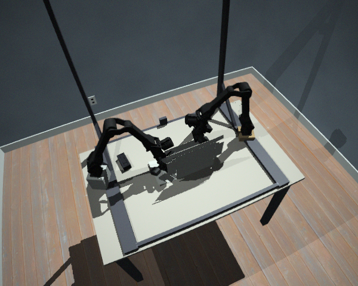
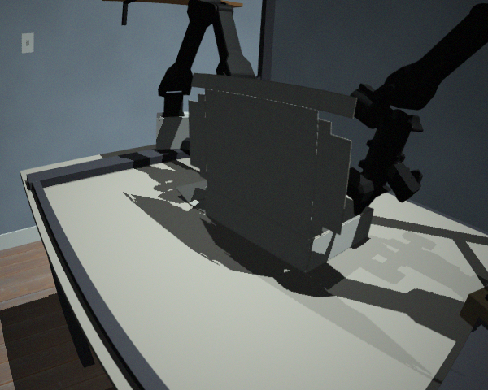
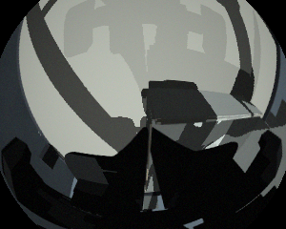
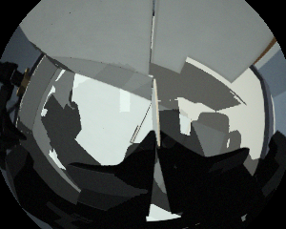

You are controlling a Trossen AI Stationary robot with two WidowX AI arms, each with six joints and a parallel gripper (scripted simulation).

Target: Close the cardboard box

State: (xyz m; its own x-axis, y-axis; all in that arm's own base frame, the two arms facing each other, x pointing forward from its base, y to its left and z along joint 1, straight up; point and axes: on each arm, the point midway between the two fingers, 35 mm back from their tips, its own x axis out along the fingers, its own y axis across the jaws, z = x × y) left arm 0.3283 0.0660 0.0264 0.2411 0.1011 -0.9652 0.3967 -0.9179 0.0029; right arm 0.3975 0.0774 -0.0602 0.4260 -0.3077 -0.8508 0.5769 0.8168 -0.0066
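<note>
Right now my right hand is 23 cm to the left of the dark block, 18 cm past it and 3 cm above it.
</note>
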